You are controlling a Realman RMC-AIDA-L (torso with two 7-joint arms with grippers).
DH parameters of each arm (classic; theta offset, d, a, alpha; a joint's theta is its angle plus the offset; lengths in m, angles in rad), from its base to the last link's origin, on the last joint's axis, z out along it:
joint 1: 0 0.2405 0 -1.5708
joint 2: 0 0 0 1.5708
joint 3: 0 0.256 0 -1.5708
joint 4: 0 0 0 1.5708
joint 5: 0 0.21 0 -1.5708
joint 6: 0 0 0 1.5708
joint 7: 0 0.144 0 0
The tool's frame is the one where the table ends.
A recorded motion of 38 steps. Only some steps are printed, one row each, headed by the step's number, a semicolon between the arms.
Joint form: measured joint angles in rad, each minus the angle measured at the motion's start. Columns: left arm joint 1, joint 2, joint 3, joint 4, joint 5, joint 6, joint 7; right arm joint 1, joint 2, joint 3, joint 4, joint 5, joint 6, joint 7.
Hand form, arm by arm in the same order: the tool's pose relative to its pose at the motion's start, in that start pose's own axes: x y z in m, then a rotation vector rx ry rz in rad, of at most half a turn. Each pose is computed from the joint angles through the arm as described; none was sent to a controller.
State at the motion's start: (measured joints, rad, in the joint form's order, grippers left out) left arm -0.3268 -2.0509 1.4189 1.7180 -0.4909 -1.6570 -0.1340; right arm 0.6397 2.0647 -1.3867 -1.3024 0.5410 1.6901 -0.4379
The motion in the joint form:
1: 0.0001 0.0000 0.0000 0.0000 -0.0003 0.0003 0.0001; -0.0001 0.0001 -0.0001 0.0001 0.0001 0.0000 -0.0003
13: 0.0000 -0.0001 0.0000 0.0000 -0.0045 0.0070 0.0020; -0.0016 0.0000 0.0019 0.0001 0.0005 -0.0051 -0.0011
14: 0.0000 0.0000 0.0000 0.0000 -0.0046 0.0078 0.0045; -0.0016 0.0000 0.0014 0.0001 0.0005 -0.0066 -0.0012
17: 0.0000 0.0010 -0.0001 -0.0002 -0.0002 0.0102 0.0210; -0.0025 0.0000 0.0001 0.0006 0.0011 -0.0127 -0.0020
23: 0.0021 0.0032 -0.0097 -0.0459 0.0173 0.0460 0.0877; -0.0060 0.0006 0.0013 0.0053 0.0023 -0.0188 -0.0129
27: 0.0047 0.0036 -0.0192 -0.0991 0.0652 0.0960 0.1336; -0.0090 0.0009 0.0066 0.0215 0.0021 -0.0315 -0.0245
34: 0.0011 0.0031 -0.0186 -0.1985 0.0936 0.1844 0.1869; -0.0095 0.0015 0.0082 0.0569 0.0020 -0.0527 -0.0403
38: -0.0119 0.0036 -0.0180 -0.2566 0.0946 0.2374 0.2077; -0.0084 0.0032 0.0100 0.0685 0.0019 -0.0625 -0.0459
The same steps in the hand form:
1: 0.0000 0.0000 0.0000 -0.0003 0.0002 0.0000; 0.0000 0.0000 0.0001 -0.0002 0.0001 -0.0003
13: 0.0009 0.0008 0.0000 -0.0055 0.0063 0.0024; -0.0001 -0.0007 0.0001 0.0010 -0.0052 0.0018
14: 0.0010 0.0008 0.0000 -0.0056 0.0071 0.0049; -0.0003 -0.0007 0.0001 0.0017 -0.0063 0.0013
17: 0.0015 -0.0001 -0.0001 -0.0005 0.0102 0.0210; -0.0008 -0.0009 0.0005 0.0035 -0.0105 0.0004
23: 0.0026 -0.0100 0.0073 0.0192 0.0106 0.0555; 0.0001 -0.0017 0.0019 0.0015 -0.0124 -0.0043
27: 0.0042 -0.0246 0.0160 0.0679 0.0177 0.0668; 0.0017 -0.0042 0.0047 -0.0012 -0.0136 -0.0008
34: 0.0048 -0.0377 0.0338 0.0973 0.0165 0.0848; 0.0042 -0.0070 0.0112 -0.0074 -0.0069 0.0032
38: 0.0079 -0.0408 0.0433 0.0991 0.0234 0.0942; 0.0041 -0.0077 0.0133 -0.0092 -0.0087 0.0036

